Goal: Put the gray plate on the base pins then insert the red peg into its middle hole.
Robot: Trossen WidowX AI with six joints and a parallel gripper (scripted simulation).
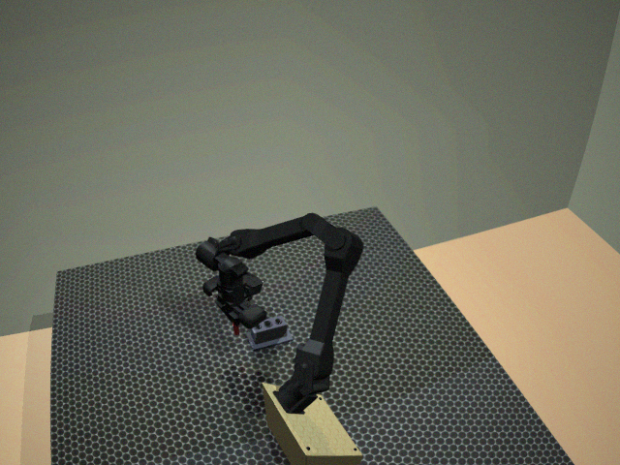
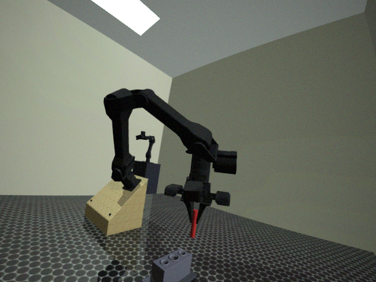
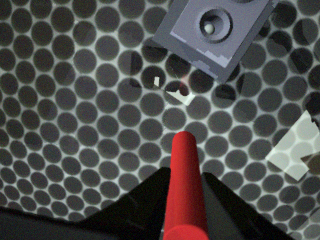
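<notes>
My gripper tip is now 10 cm to the left of the gray plate, 7 cm above it and 1 cm short of it. From my gripper tip the other things lie so: red peg right at my gripper tip; then gray base 11 cm below, 10 cm to the right, 1 cm ahead.
</notes>
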